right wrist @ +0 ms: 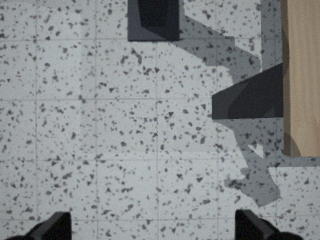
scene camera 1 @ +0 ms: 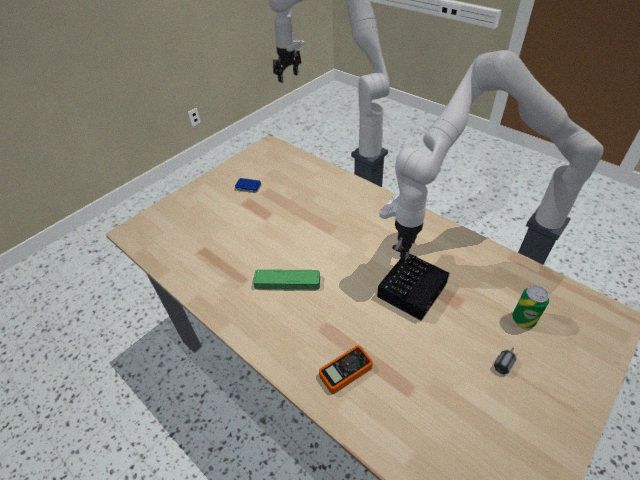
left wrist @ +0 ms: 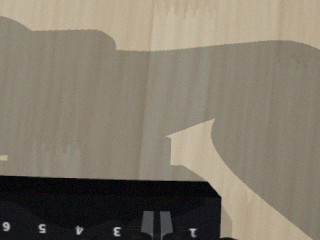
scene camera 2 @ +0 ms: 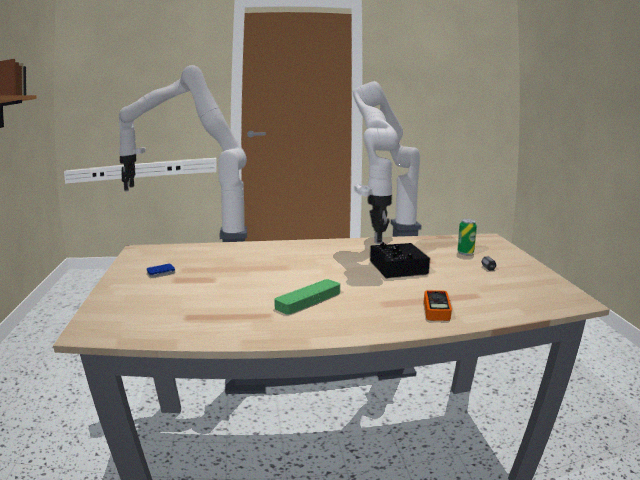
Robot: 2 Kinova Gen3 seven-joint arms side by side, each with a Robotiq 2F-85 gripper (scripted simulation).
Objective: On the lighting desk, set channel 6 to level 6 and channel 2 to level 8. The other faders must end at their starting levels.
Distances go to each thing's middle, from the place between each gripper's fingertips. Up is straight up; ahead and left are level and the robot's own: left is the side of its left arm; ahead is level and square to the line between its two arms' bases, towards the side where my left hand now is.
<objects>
The green box [scene camera 1: 263, 278] is 260 mm to the right of my left hand [scene camera 2: 378, 243], 230 mm ahead of it and 80 mm below it.
The green box is 760 mm ahead of my right hand, 620 mm to the left of it and 190 mm below it.
</objects>
